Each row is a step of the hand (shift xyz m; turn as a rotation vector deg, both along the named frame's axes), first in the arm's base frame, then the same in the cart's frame.
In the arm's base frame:
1: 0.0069 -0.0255 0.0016 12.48 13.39 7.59
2: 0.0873 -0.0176 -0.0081 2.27 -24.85 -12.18
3: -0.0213 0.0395 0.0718 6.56 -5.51 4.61
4: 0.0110 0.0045 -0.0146 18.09 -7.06 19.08
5: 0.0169 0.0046 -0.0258 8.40 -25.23 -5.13
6: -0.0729 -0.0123 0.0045 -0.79 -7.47 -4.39
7: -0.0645 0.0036 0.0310 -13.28 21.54 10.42
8: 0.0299 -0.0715 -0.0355 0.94 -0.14 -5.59
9: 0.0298 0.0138 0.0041 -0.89 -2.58 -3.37
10: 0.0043 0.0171 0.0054 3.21 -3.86 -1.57
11: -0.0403 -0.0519 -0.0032 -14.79 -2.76 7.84
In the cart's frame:
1: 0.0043 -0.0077 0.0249 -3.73 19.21 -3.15
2: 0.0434 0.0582 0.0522 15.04 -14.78 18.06
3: -0.0787 0.0234 -0.0208 -0.99 3.53 9.01
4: 0.0171 0.0073 -0.0032 -9.55 15.80 20.01
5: 0.0296 0.0091 -0.0040 11.03 -8.19 23.34
6: -0.0309 -0.0637 -0.0217 4.62 -5.82 4.53
7: -0.0538 -0.0414 -0.0230 -17.30 3.73 -20.87
8: 0.0528 -0.0240 0.0625 5.49 -0.82 -1.16
9: 0.0061 0.0323 0.0034 3.05 -3.00 0.72
10: -0.0054 0.0141 -0.0107 3.15 0.08 4.21
11: -0.0064 -0.0610 0.0239 -12.56 -11.21 -2.06

